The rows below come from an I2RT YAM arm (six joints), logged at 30 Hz.
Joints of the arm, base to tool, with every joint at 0 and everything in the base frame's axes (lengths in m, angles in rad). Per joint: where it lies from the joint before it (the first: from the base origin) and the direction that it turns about. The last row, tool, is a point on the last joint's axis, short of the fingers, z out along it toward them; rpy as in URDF.
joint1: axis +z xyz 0 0 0.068
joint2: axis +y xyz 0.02 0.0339 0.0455
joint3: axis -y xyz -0.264 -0.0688 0
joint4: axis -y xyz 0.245 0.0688 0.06
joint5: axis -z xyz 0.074 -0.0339 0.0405
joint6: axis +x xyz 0.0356 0 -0.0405
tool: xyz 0 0 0 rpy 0 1.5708 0
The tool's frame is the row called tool.
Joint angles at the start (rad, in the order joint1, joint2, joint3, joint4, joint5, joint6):
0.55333 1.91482 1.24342 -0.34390 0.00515 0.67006
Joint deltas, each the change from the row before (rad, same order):
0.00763 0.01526 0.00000 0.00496 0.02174 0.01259
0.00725 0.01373 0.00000 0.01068 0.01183 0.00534
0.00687 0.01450 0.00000 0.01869 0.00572 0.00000
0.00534 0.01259 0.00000 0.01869 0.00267 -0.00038
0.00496 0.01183 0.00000 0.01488 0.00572 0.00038
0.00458 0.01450 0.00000 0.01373 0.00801 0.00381
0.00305 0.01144 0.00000 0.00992 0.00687 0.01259
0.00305 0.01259 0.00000 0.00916 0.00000 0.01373
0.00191 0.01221 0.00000 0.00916 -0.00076 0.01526
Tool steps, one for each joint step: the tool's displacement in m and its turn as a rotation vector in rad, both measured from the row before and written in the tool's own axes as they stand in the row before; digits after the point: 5 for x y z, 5 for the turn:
0.00289 0.00062 0.00524 0.02022 -0.00316 0.00592
0.00243 0.00137 0.00466 0.00806 -0.00291 -0.00096
0.00199 0.00191 0.00489 -0.00114 -0.00480 -0.00570
0.00149 0.00168 0.00423 -0.00409 -0.00479 -0.00465
0.00161 0.00126 0.00395 0.00034 -0.00449 -0.00368
0.00203 0.00070 0.00485 0.00466 -0.00314 -0.00012
0.00158 0.00029 0.00381 0.00490 -0.00235 0.00990
0.00204 0.00028 0.00418 0.00091 0.00350 0.01091
0.00173 -0.00006 0.00408 0.00063 0.00336 0.01343

